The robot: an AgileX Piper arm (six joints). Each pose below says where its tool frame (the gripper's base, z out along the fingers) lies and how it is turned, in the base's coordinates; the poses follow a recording.
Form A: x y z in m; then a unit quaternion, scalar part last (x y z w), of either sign.
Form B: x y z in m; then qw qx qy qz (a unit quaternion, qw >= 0). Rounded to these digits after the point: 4 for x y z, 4 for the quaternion.
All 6 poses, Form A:
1: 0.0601 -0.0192 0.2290 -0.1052 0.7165 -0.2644 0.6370
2: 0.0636 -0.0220 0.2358 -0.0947 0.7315 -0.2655 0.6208
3: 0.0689 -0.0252 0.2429 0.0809 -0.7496 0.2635 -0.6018
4: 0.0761 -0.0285 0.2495 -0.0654 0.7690 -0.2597 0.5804
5: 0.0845 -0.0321 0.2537 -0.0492 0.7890 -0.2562 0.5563
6: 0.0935 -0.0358 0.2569 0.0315 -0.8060 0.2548 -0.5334
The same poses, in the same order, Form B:
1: 0.0601 -0.0192 0.2290 0.6370 -0.1052 0.7165 -0.2644
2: 0.0636 -0.0220 0.2358 0.6208 -0.0947 0.7315 -0.2655
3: 0.0689 -0.0252 0.2429 0.6018 -0.0809 0.7496 -0.2635
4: 0.0761 -0.0285 0.2495 0.5804 -0.0654 0.7690 -0.2597
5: 0.0845 -0.0321 0.2537 0.5563 -0.0492 0.7890 -0.2562
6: 0.0935 -0.0358 0.2569 0.5334 -0.0315 0.8060 -0.2548
